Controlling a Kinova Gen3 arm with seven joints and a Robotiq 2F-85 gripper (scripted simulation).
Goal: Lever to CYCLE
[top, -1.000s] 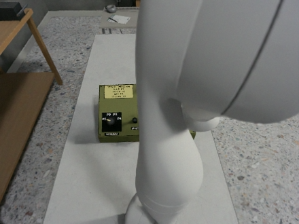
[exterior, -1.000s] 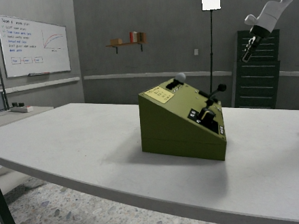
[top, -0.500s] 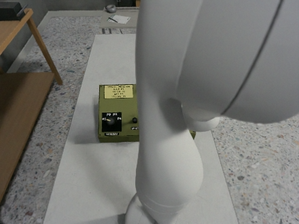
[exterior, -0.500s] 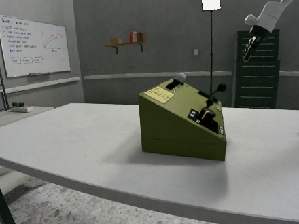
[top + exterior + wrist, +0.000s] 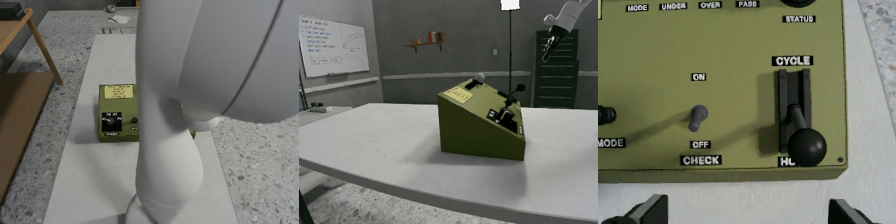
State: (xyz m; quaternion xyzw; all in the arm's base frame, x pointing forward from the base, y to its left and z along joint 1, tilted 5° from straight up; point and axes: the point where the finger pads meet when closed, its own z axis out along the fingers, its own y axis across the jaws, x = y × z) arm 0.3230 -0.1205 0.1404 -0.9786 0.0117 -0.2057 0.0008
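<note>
The black ball-topped lever lies 120 mm ahead of my hand, 60 mm to the right of it and 150 mm below it. From my hand the other things lie so: black rotary selector 140 mm ahead, 310 mm to the left, 170 mm below; mode button 140 mm ahead, 180 mm to the left, 160 mm below; grey check toggle 140 mm ahead, 60 mm to the left, 160 mm below.
</note>
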